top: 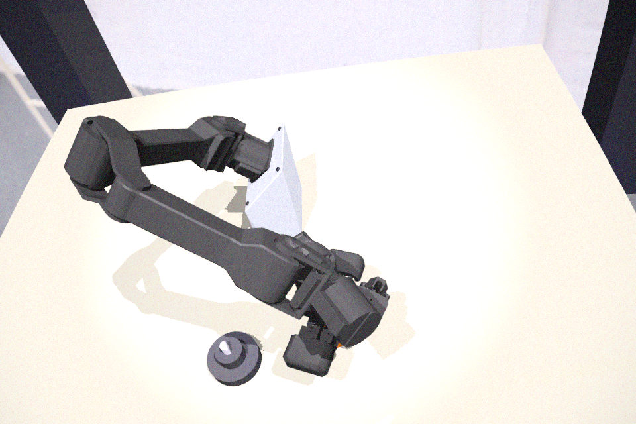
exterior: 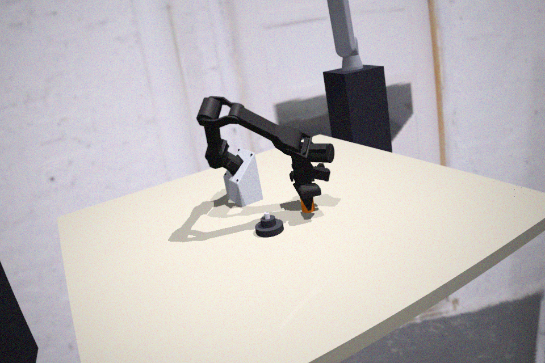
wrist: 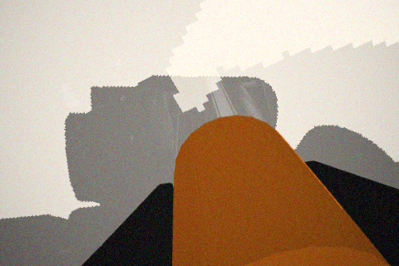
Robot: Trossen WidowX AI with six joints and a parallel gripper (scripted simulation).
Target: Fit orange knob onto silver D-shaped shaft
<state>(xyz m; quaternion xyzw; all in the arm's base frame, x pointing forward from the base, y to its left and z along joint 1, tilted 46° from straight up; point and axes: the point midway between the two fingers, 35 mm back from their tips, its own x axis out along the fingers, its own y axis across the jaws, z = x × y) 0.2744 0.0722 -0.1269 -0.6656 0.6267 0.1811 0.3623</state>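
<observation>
Right now my gripper tip is 3 cm below the orange knob. The rest, counted from my gripper tip: dark round pedestal: 15 cm to the right, 5 cm ahead, 2 cm above.
</observation>
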